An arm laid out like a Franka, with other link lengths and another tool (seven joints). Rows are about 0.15 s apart.
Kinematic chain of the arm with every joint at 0, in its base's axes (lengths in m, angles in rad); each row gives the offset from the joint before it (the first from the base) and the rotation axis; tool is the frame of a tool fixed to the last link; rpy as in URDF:
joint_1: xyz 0 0 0.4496 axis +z
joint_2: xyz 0 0 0 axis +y
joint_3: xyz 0 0 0.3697 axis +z
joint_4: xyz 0.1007 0 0 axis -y
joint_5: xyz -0.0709 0 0.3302 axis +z
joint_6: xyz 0 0 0 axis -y
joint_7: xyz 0.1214 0 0 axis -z
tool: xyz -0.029 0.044 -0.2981 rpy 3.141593 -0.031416 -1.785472
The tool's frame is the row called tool.
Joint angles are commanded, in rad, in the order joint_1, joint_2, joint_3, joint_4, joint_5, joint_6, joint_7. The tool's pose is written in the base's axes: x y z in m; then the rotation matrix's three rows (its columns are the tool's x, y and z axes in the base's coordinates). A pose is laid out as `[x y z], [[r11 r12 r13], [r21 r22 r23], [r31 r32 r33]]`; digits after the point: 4 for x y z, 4 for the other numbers.
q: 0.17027, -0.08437, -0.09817, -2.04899, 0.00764, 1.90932, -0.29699
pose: [0.4618 0.0690 0.4635], [[0.1528 -0.9869 -0.0519], [-0.9882 -0.1520 -0.0197], [0.0115 0.0543 -0.9985]]
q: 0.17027, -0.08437, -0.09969, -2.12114, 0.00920, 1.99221, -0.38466
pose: [0.4574 0.0648 0.4405], [[0.2357 -0.9711 -0.0386], [-0.9718 -0.2352 -0.0170], [0.0074 0.0415 -0.9991]]
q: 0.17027, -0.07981, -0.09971, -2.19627, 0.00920, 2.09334, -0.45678
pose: [0.4559 0.0614 0.4159], [[0.3039 -0.9526 -0.0150], [-0.9527 -0.3037 -0.0157], [0.0104 0.0191 -0.9998]]
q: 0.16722, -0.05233, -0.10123, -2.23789, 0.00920, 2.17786, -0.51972
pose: [0.4613 0.0566 0.3931], [[0.3578 -0.9338 0.0025], [-0.9336 -0.3578 -0.0170], [0.0168 0.0038 -0.9999]]
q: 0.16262, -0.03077, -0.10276, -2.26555, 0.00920, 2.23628, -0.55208
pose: [0.4649 0.0522 0.3767], [[0.3815 -0.9243 0.0127], [-0.9241 -0.3817 -0.0186], [0.0220 -0.0047 -0.9997]]
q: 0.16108, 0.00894, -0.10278, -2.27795, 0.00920, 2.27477, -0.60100
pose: [0.4667 0.0487 0.3563], [[0.4248 -0.9053 0.0010], [-0.9050 -0.4247 -0.0231], [0.0213 0.0089 -0.9997]]
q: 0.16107, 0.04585, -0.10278, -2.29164, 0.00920, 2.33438, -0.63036
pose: [0.4739 0.0472 0.3381], [[0.4507 -0.8926 0.0112], [-0.8922 -0.4508 -0.0263], [0.0285 0.0018 -0.9996]]
